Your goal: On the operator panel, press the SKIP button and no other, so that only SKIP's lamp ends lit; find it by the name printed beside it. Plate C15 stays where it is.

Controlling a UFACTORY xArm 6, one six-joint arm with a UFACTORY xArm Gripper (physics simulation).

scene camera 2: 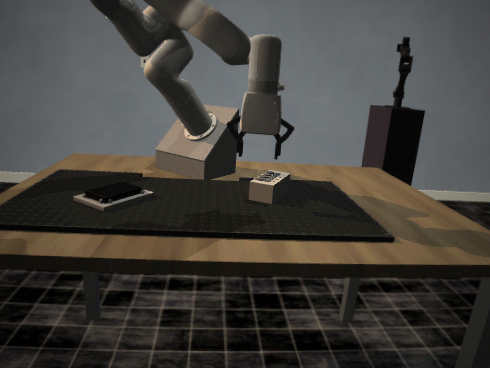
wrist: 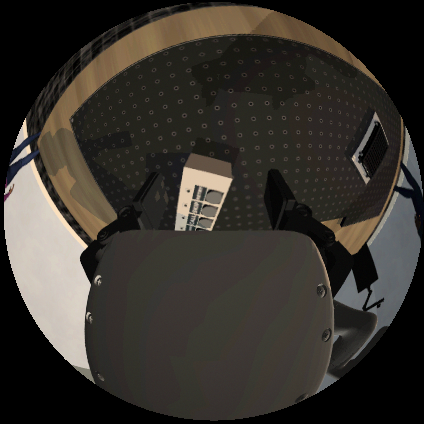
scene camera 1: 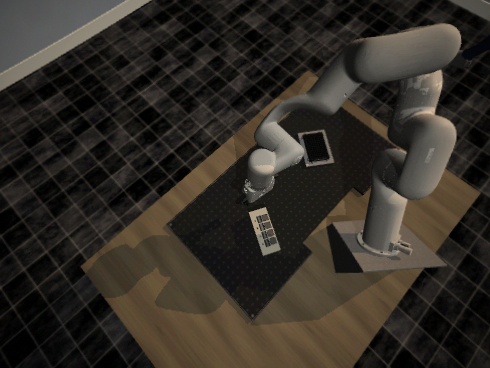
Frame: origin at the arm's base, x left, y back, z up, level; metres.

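Seen in the pictures: gripper, fingertip midpoint: (scene camera 2: pixel 258 157) (wrist: pixel 214 183); arm's base, link origin: (scene camera 2: pixel 201 127) (scene camera 1: pixel 377 243).
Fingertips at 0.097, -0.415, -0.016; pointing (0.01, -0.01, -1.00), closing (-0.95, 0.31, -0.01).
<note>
Offsets run from my fingertips to a thing's top centre, as dx, dy, dz. Level surfaces: height alone.
The operator panel @[+0.072, +0.093, -0.075] (scene camera 1: pixel 254 216) (scene camera 2: pixel 261 192) (wrist: pixel 210 178) is a pale box on the dark mat, with a row of round grey buttons, printed names and small lamps. In the wrist view the SKIP button @[+0.048, +0.091, -0.075] (wrist: pixel 208 210) is second from the far end, between RETRY @[+0.031, +0.067, -0.075] (wrist: pixel 215 196) and CALL @[+0.066, +0.116, -0.075] (wrist: pixel 206 222). The visible lamps look dark; the near end is hidden by the gripper body. My gripper (scene camera 2: pixel 259 155) (wrist: pixel 214 183) is open and empty, pointing down, clearly above the panel. A black plate @[-0.362, +0.066, -0.104] (scene camera 1: pixel 316 146) (scene camera 2: pixel 114 190) (wrist: pixel 375 147), probably C15, sits apart; its label is unreadable.
The plate rests on a white holder @[-0.362, +0.066, -0.109] (scene camera 1: pixel 329 148) (scene camera 2: pixel 105 204) (wrist: pixel 362 172). The perforated dark mat @[dz -0.130] (scene camera 1: pixel 220 250) (scene camera 2: pixel 170 215) (wrist: pixel 250 110) lies on a wooden table @[dz -0.143] (scene camera 1: pixel 300 340) (scene camera 2: pixel 200 252). The arm's sloped base block (scene camera 1: pixel 345 235) (scene camera 2: pixel 180 162) stands at the table's edge.
</note>
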